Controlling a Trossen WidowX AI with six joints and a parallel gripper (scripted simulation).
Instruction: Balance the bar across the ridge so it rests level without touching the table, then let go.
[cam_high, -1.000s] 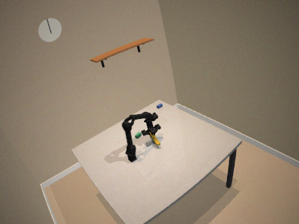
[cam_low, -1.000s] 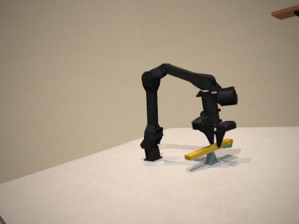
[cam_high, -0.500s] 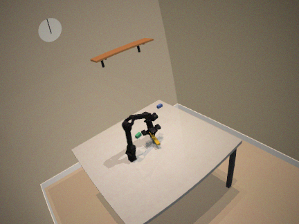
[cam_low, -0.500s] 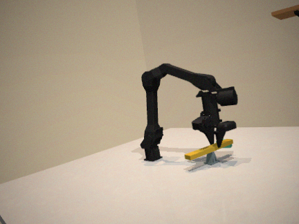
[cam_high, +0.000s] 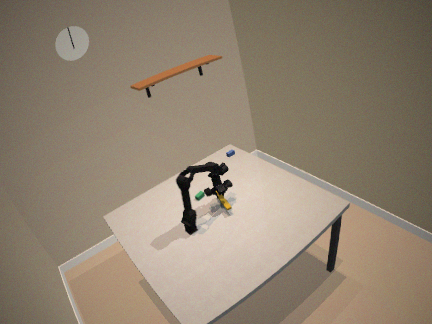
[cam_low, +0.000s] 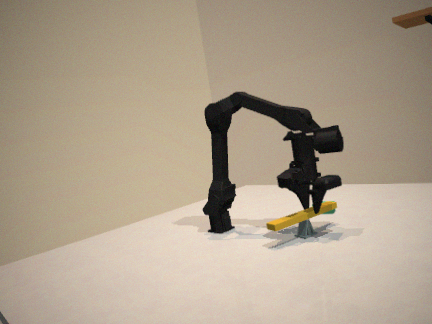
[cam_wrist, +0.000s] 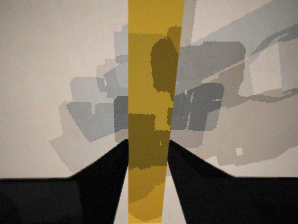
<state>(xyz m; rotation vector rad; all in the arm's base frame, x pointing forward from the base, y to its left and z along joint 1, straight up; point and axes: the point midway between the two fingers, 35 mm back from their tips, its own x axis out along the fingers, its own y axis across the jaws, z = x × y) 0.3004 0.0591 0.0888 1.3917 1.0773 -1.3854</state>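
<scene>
The yellow bar lies 10 mm behind my gripper tip and 30 mm to the right of it. Also, from my gripper tip: blue block (440 mm ahead, 440 mm to the left, 40 mm below); green block (60 mm behind, 180 mm to the left, 40 mm below).
</scene>
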